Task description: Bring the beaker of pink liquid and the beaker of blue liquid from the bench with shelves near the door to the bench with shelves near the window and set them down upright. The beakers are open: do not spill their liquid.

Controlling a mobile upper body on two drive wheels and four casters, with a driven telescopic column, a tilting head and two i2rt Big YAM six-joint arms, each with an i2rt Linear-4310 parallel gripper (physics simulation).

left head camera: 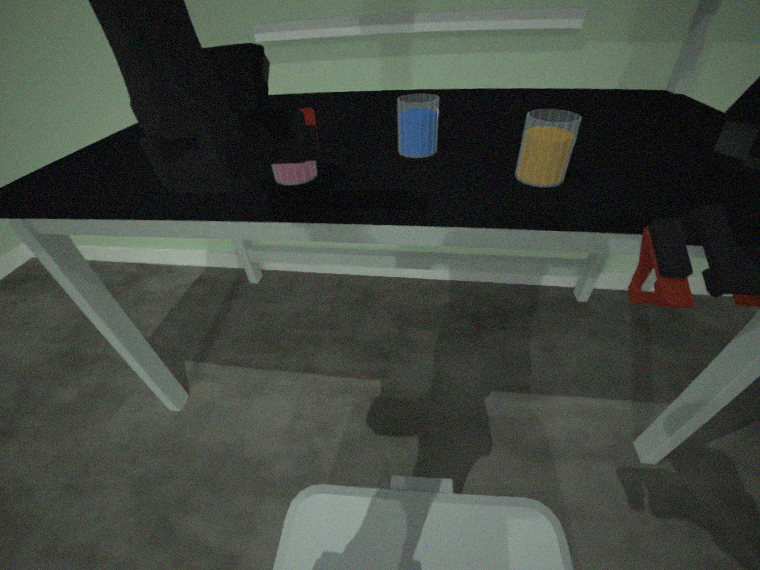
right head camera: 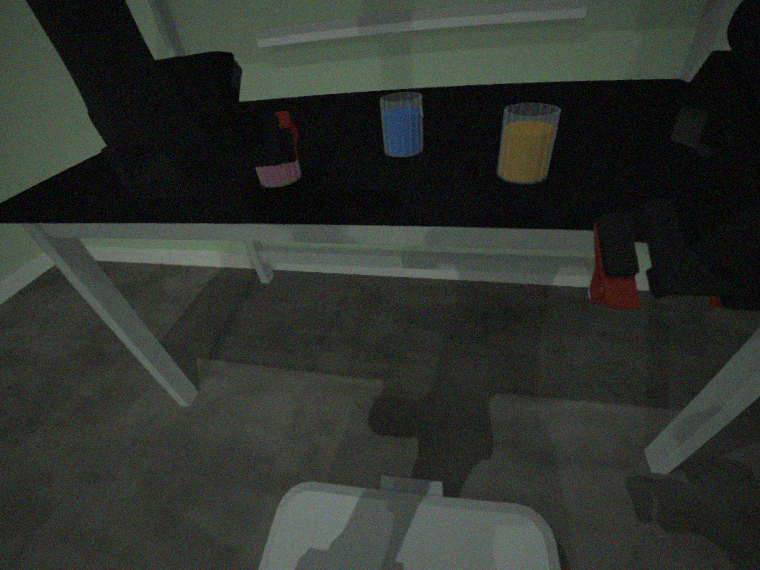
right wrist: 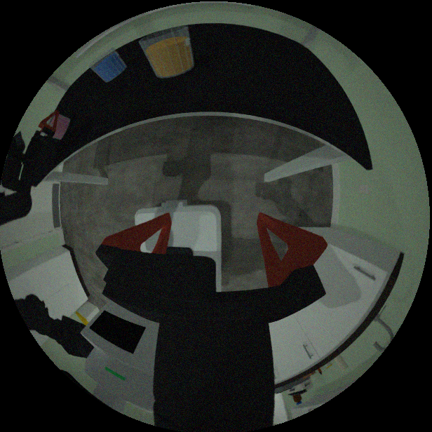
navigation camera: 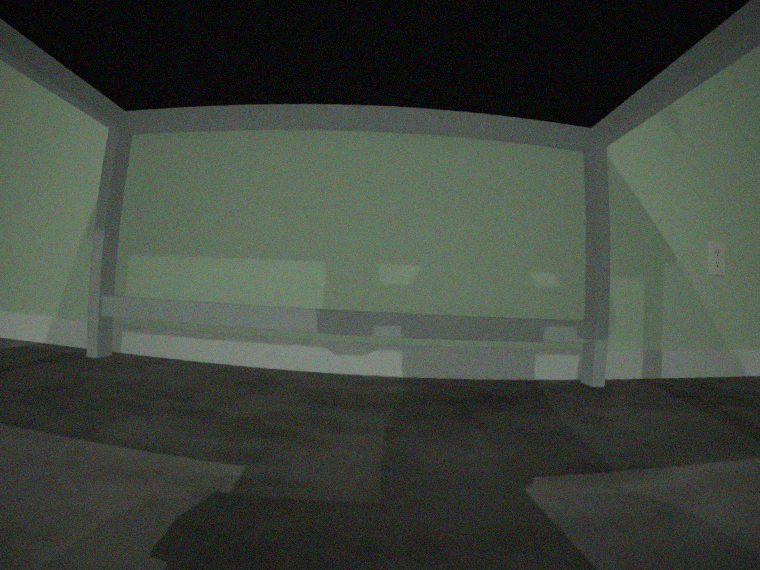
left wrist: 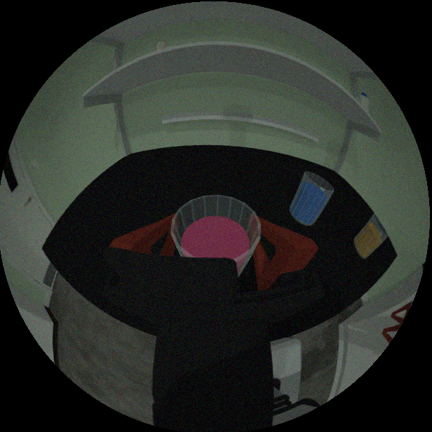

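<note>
The beaker of pink liquid (left head camera: 294,173) (right head camera: 279,174) (left wrist: 215,240) (right wrist: 62,127) stands upright on the black bench top (left head camera: 368,199) (right head camera: 368,199), partly hidden by the left gripper in the head views. My left gripper (left wrist: 213,218) is open, with its red fingers around the pink beaker, one on each side; nothing is gripped. The beaker of blue liquid (left head camera: 418,131) (right head camera: 402,130) (left wrist: 309,202) (right wrist: 109,67) stands upright farther back, right of the pink one in the head views. My right gripper (right wrist: 213,217) is open and empty, in front of the bench's front edge at the right.
A beaker of orange liquid (left head camera: 545,156) (right head camera: 524,150) (left wrist: 369,240) (right wrist: 171,56) stands right of the blue one. A long shelf (left wrist: 220,59) runs above the bench. Bench legs (left head camera: 113,319) (right head camera: 122,319) stand at the sides. The white robot base (left head camera: 466,527) shows below. The navigation camera looks under the bench at a crossbar (navigation camera: 214,308).
</note>
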